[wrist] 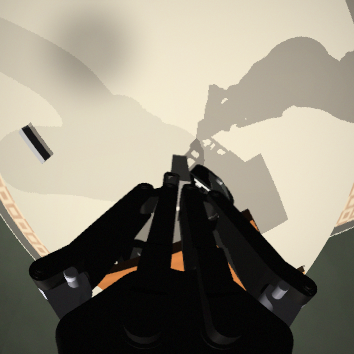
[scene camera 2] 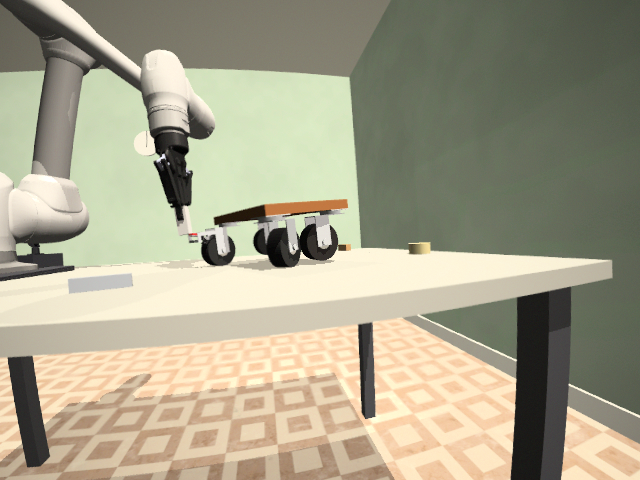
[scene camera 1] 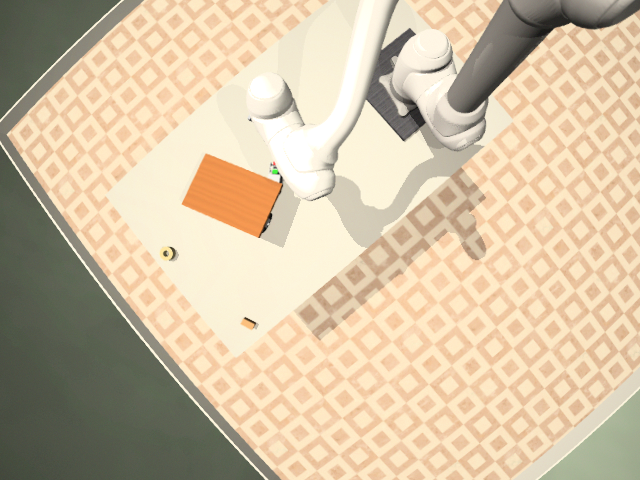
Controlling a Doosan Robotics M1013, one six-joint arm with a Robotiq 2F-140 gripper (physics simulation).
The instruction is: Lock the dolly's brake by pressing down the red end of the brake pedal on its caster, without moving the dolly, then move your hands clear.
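Frame: origin at the arm's base, x up, y right, z ahead, level; metres.
Seen in the pictures: gripper, fingertip midpoint: [wrist: 177,166] [scene camera 2: 185,234]; arm's base, link origin: [scene camera 1: 408,88].
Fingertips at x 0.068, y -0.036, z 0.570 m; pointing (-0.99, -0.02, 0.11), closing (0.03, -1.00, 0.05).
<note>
Pixels of each thing's top centre, then the offset from my fingertips to it. "spot": a spot on its surface instead. Level surfaces: height alone.
- brake pedal, surface spot: [scene camera 2: 200,235] [scene camera 1: 270,164] spot: dx -0.005, dy +0.012, dz +0.042 m
- near-left caster, top centre: [scene camera 2: 214,222] [scene camera 1: 272,177] dx +0.027, dy -0.044, dz +0.054 m
- cream table, surface height: dx -0.081 m
- yellow ring, top centre: [scene camera 2: 419,243] [scene camera 1: 165,253] dx -0.054, dy -0.068, dz +0.573 m
- small orange block, top centre: [scene camera 1: 247,324] [scene camera 2: 344,244] dx -0.056, dy -0.462, dz +0.419 m
- grey bar, top centre: [scene camera 2: 101,275] [wrist: 30,145] dx -0.062, dy +0.254, dz +0.003 m
The dolly has an orange wooden deck [scene camera 1: 232,195] [scene camera 2: 305,206] [wrist: 177,261] and stands on its black-wheeled casters. The brake pedal [scene camera 1: 274,168] [scene camera 2: 200,235] sticks out from the near-left caster [scene camera 2: 219,249] in the second scene view; its red end and a green patch show in the first scene view. My gripper [scene camera 2: 185,231] [wrist: 177,166] is shut with nothing between its fingers. It points down with its fingertips right at the pedal's red end; I cannot tell whether they touch. The fingers hide the pedal in the wrist view, and the arm hides the gripper in the first scene view.
The cream table [scene camera 1: 289,279] [scene camera 2: 413,289] also holds a yellow ring [scene camera 1: 166,258] [scene camera 2: 419,249] and a small orange block [scene camera 1: 248,323] [scene camera 2: 344,247]. A grey bar [scene camera 2: 100,283] [wrist: 36,143] lies apart from the dolly. The arm's base stands on a dark plate [scene camera 1: 405,124].
</note>
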